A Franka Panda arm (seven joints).
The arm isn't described. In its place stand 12 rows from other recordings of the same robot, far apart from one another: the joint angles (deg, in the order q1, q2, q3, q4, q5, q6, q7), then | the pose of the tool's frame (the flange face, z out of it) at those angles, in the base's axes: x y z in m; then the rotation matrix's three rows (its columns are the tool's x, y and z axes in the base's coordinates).
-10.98, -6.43, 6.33, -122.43, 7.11, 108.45, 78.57 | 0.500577 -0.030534 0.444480; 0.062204 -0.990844 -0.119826; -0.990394 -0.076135 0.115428; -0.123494 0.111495 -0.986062
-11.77, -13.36, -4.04, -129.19, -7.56, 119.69, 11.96 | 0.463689 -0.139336 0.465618; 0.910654 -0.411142 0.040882; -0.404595 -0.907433 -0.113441; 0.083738 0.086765 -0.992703
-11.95, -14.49, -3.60, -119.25, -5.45, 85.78, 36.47 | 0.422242 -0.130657 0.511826; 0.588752 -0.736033 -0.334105; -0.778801 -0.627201 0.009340; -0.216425 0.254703 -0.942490
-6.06, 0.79, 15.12, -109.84, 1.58, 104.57, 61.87 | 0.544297 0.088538 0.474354; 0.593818 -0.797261 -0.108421; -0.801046 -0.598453 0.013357; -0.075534 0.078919 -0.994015
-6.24, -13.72, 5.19, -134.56, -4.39, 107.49, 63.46 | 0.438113 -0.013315 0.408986; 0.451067 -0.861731 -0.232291; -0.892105 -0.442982 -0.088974; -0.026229 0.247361 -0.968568
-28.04, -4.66, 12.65, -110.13, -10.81, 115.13, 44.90 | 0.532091 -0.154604 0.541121; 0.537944 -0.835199 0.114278; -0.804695 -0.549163 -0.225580; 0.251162 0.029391 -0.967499
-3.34, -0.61, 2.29, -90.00, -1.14, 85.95, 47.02 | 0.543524 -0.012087 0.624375; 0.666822 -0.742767 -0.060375; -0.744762 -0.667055 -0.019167; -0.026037 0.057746 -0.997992
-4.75, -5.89, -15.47, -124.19, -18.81, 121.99, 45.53 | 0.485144 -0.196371 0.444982; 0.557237 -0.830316 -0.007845; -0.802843 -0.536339 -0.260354; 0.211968 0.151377 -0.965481
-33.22, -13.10, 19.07, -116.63, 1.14, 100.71, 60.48 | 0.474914 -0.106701 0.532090; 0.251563 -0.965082 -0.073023; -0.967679 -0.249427 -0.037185; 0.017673 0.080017 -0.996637
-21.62, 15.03, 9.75, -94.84, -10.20, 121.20, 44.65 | 0.639907 -0.153211 0.478808; 0.585740 -0.790949 0.176940; -0.778282 -0.609829 -0.149618; 0.226243 -0.050073 -0.972783
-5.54, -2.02, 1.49, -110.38, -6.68, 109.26, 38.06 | 0.549617 -0.047161 0.503918; 0.766165 -0.642568 0.009848; -0.637735 -0.762114 -0.111699; 0.079280 0.079300 -0.993693
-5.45, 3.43, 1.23, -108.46, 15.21, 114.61, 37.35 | 0.581677 -0.027176 0.476181; 0.678918 -0.730183 0.076834; -0.724078 -0.648539 0.234751; -0.121581 -0.215010 -0.969014
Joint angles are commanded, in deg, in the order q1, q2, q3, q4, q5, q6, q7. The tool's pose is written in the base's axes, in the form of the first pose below.
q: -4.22 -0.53 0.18 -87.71 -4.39 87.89 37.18
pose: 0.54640 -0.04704 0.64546; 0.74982 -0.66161 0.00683; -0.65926 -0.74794 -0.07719; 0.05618 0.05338 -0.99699
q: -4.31 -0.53 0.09 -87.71 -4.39 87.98 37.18
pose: 0.54641 -0.04876 0.64560; 0.74773 -0.66395 0.00815; -0.66151 -0.74594 -0.07732; 0.05742 0.05242 -0.99697
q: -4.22 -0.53 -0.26 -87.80 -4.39 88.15 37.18
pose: 0.54649 -0.05126 0.64513; 0.74479 -0.66723 0.00920; -0.66473 -0.74306 -0.07742; 0.05849 0.05155 -0.99696
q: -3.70 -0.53 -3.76 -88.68 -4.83 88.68 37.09
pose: 0.54382 -0.08065 0.63879; 0.71105 -0.70314 -0.00181; -0.70076 -0.70843 -0.08405; 0.05781 0.06103 -0.99646
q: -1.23 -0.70 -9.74 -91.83 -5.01 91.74 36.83
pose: 0.54142 -0.11482 0.61912; 0.67352 -0.73914 -0.00586; -0.73678 -0.67069 -0.08568; 0.05940 0.06203 -0.99631
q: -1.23 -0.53 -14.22 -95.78 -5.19 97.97 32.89
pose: 0.53985 -0.15862 0.59427; 0.67146 -0.74069 0.02256; -0.73593 -0.67010 -0.09683; 0.08684 0.04841 -0.99504
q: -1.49 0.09 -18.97 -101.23 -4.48 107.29 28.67
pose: 0.53613 -0.20624 0.55740; 0.66428 -0.74403 0.07182; -0.73653 -0.66790 -0.10694; 0.12753 0.01814 -0.99167
